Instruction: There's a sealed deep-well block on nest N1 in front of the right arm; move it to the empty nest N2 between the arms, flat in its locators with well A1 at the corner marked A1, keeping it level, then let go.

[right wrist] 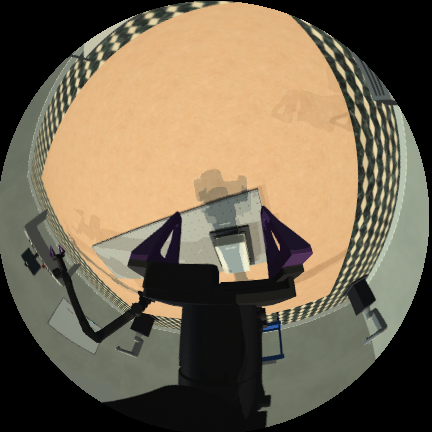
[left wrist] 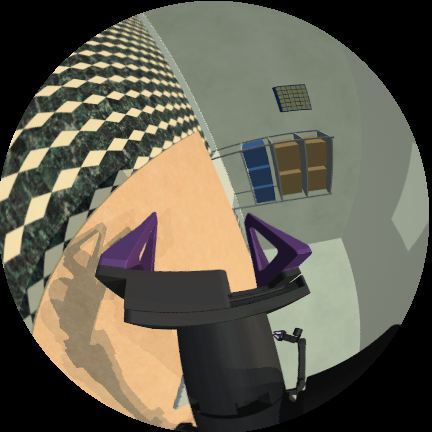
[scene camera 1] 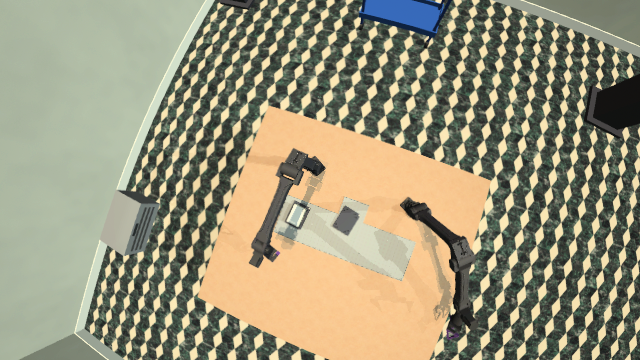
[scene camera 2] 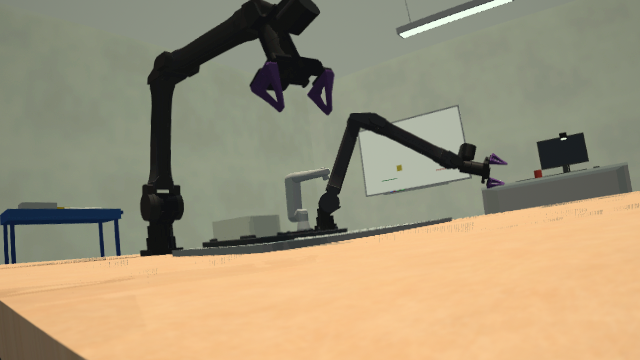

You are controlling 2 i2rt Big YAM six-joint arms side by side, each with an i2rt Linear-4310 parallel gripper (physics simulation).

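Pixels of known places: left gripper, between the fingertips: point(right wrist: 54, 244) point(left wrist: 202, 216) point(scene camera 1: 449, 333) point(scene camera 2: 505, 173); right gripper, between the fingertips: point(right wrist: 219, 211) point(left wrist: 272, 332) point(scene camera 2: 306, 111); left arm's base, origin of its link: point(scene camera 1: 410, 207); right arm's base, origin of its link: point(scene camera 1: 315, 166) point(scene camera 2: 162, 254).
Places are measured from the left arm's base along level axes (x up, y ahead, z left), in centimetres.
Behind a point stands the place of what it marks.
The sealed deep-well block point(scene camera 1: 297, 214) @(x 6.7, y 58.8, z -46.6 cm) point(scene camera 2: 245, 227) @(x 4.6, y 66.8, z -48.3 cm) point(right wrist: 233, 255) @(x 6.7, y 61.7, z -46.3 cm) is a pale box with a light top. It sits on the dark nest N1 point(right wrist: 222, 233) @(x 2.5, y 65.9, z -42.1 cm). The flat dark nest N2 point(scene camera 1: 346, 220) @(x 2.5, y 37.6, z -22.4 cm) lies between the arms and is empty. The A1 marks are too small to make out. My right gripper point(scene camera 1: 276, 254) @(x 22.0, y 82.9, z -40.3 cm) point(scene camera 2: 305, 111) @(x 22.0, y 82.9, z -40.3 cm) point(right wrist: 219, 211) @(x 22.0, y 82.9, z -40.3 cm) is open and empty, high above the table, apart from the block and lower in scene camera 1's picture. My left gripper point(scene camera 1: 452, 334) @(x 15.9, y 36.6, z 69.2 cm) point(scene camera 2: 504, 173) @(x 15.9, y 36.6, z 69.2 cm) point(left wrist: 202, 216) @(x 15.9, y 36.6, z 69.2 cm) is open and empty, far from both nests.
A pale perforated base plate point(scene camera 1: 390, 255) @(x 1.3, y 31.4, z 14.2 cm) lies under the nests on the wooden table point(scene camera 1: 320, 310) @(x 0.0, y 91.8, z 12.4 cm). The right arm's long links point(scene camera 1: 274, 210) @(x 50.7, y 56.9, z -50.6 cm) pass beside N1 in scene camera 1. A blue cart point(scene camera 1: 402, 12) stands away on the floor.
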